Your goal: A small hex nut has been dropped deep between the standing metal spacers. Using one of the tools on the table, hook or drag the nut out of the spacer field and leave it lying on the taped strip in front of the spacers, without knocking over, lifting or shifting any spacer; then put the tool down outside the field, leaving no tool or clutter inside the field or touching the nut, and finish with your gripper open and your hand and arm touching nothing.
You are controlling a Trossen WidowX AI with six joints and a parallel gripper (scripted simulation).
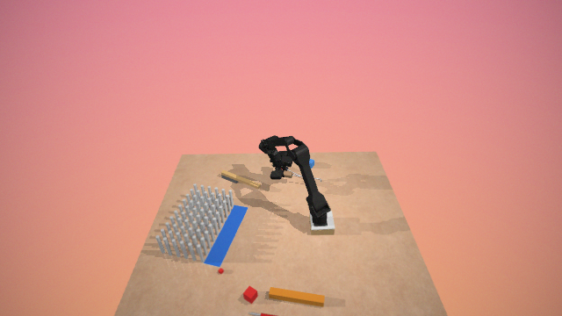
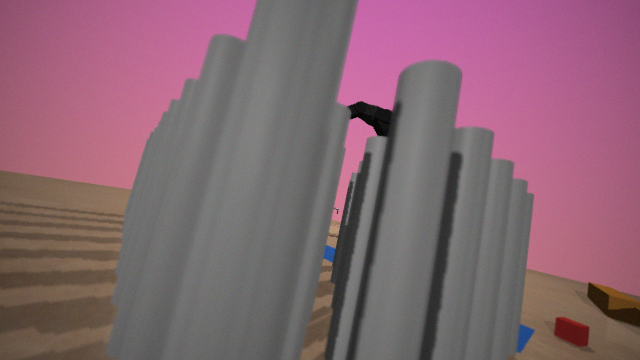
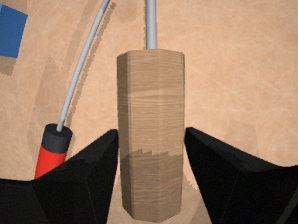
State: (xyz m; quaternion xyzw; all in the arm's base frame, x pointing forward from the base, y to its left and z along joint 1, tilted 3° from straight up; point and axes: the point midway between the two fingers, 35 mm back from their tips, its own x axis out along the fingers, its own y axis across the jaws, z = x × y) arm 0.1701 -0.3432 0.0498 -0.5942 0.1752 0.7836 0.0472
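Right now the blue taped strip is 370 mm to the left of my gripper tip, 290 mm ahead of it and 70 mm below it. From my gripper tip the other things lie so: long orange bar (720 mm to the left, 50 mm below, 20 mm behind); then blue block (160 mm to the right, 160 mm behind, 50 mm below); then small red ball (580 mm to the left, 300 mm ahead, 60 mm below).
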